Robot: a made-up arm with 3 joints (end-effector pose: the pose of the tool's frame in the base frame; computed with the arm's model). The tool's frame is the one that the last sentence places.
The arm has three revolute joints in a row. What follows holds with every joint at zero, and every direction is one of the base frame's. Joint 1 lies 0.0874 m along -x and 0.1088 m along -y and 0.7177 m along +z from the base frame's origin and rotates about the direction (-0.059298, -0.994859, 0.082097). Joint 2 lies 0.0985 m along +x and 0.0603 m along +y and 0.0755 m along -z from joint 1 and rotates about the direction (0.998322, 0, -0.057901). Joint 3 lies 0.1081 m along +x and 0.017 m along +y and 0.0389 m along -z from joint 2 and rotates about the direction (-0.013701, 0.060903, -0.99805). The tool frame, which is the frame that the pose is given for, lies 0.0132 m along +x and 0.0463 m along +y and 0.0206 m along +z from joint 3; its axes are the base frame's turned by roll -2.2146, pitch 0.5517 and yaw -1.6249 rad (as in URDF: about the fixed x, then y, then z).
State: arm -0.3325 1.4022 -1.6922
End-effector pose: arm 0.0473 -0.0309 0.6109 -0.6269 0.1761 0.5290
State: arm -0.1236 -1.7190 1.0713
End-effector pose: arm 0.1516 -0.0659 0.5779 -1.0861 0.9173 -2.4974
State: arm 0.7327 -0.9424 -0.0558
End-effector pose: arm 0.1625 -0.0079 0.7499 -1.3453 1.0516 -1.6595
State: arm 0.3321 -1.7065 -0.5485
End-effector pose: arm 0.1377 -0.0658 0.6444 2.2596 -0.9361 1.5593
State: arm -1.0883 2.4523 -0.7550
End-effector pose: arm -0.0266 -0.0906 0.5370 1.0709 1.2656 0.4360
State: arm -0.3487 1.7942 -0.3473
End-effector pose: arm 0.1040 -0.0560 0.6332 0.2622 1.2929 0.8716
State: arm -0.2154 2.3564 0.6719
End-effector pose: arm 0.1476 -0.0758 0.6216 1.0055 1.6676 1.6296
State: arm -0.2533 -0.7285 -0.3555
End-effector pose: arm 0.0754 -0.0095 0.5397 -2.2206 1.5969 -0.4602
